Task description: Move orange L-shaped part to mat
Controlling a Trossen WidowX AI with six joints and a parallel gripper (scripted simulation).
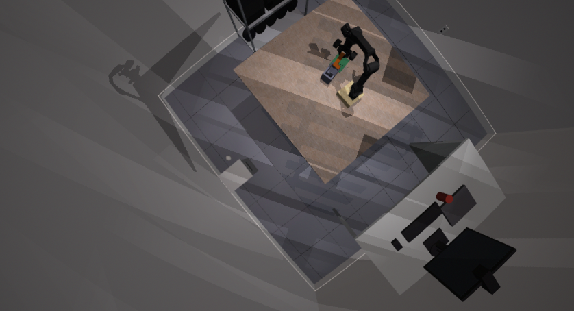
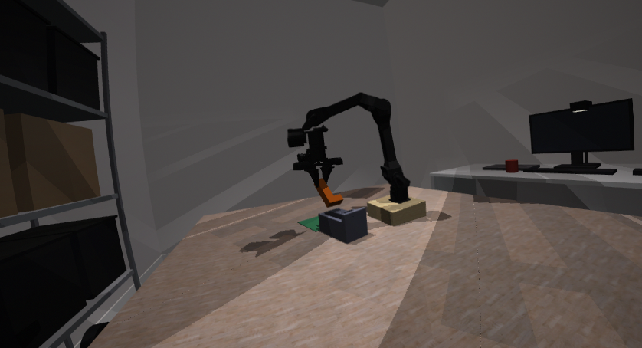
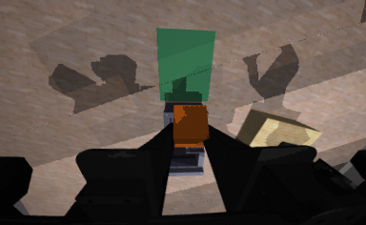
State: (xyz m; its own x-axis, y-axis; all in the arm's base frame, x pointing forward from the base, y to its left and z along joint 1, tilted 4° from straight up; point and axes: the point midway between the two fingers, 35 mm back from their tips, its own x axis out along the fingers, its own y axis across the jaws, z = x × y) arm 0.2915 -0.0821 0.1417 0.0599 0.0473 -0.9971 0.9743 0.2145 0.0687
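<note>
Now: the green mat 1 cm ahead of my gripper tip, 6 cm to the right of it and 17 cm below it. Also, from my gripper tip: orange L-shaped part 2 cm behind, 3 cm to the left, 3 cm below.
</note>
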